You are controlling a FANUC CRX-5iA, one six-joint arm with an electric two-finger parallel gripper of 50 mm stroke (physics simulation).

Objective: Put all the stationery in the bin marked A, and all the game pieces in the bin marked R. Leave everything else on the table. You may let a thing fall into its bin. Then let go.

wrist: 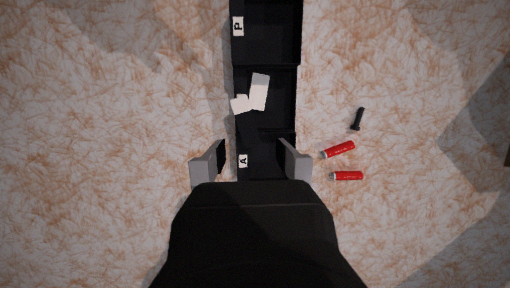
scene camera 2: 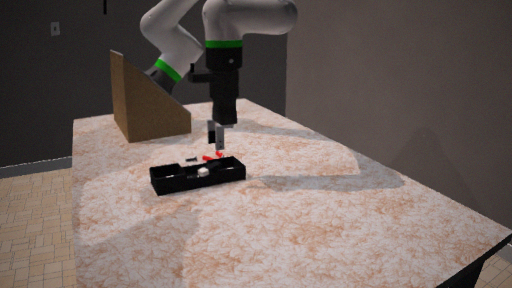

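Where they show: gripper, fingertip midpoint: (wrist: 250, 149) (scene camera 2: 215, 146); arm's base at its link origin: (scene camera 2: 155, 85).
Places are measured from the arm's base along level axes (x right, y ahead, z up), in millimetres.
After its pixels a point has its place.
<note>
A black three-part bin tray (scene camera 2: 175, 187) @(x 102, y 613, z -159 mm) (wrist: 298, 100) @(x 25, y 531, z -143 mm) has a compartment marked P, a middle compartment whose mark does not show, and one marked A. In the wrist view, a white-and-grey block (wrist: 259, 91) @(x 39, y 579, z -160 mm) lies in the middle compartment. Beside it is the white end (scene camera 2: 202, 171) @(x 25, y 613, z -128 mm) (wrist: 240, 104) @(x 22, y 605, z -128 mm) of a dark block, whose dark body lies across the divider between the middle and A compartments, hard to see against the black tray. My gripper (scene camera 2: 216, 145) @(x -22, y 595, z -72 mm) (wrist: 250, 149) @(x -22, y 595, z -72 mm) is open and empty above the tray's A end in the wrist view.
Two red cylinders (wrist: 338, 149) @(x -53, y 456, z -160 mm) (wrist: 347, 175) @(x -98, y 437, z -160 mm), like batteries, and a black bolt (scene camera 2: 191, 159) @(x -6, y 426, z -168 mm) (wrist: 358, 119) @(x -7, y 426, z -165 mm) lie on the table beside the tray. A brown wedge-shaped stand (scene camera 2: 155, 110) @(x 40, y 157, z -65 mm) is at the back left of the table in the scene view.
</note>
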